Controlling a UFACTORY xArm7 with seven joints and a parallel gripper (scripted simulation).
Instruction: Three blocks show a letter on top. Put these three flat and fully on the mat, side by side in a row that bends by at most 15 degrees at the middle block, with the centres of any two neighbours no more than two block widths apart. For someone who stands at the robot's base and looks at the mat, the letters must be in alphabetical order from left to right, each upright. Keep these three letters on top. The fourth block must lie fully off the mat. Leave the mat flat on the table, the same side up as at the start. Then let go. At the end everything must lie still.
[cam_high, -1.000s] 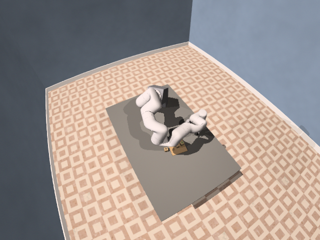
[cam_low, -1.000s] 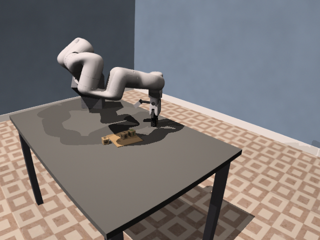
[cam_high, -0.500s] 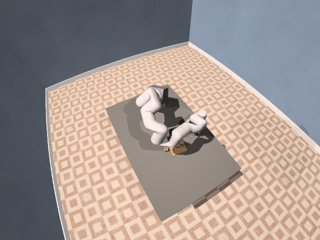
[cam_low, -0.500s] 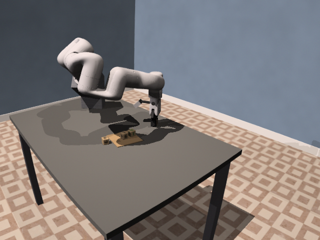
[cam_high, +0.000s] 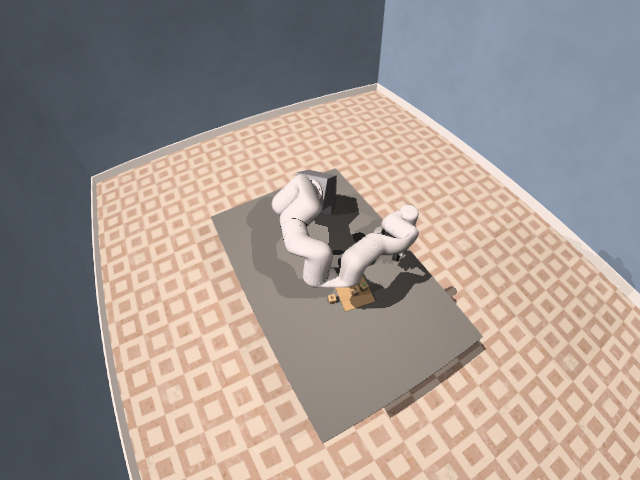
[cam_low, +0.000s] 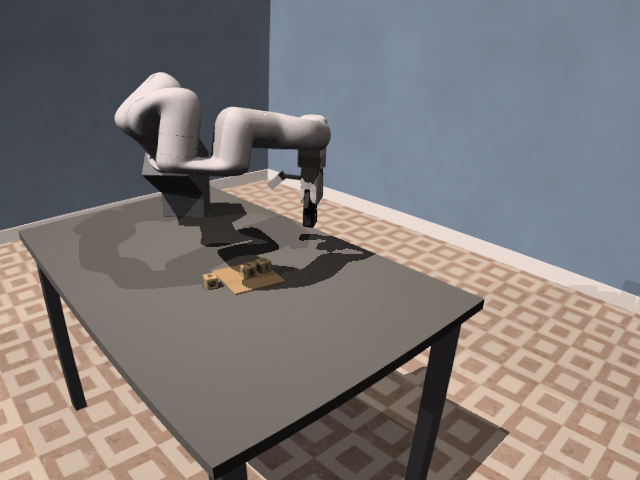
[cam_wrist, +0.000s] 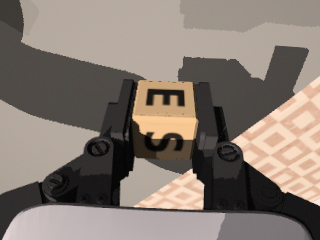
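My hand is 6 cm past the tan mat, 23 cm to the left of it and 10 cm above it.
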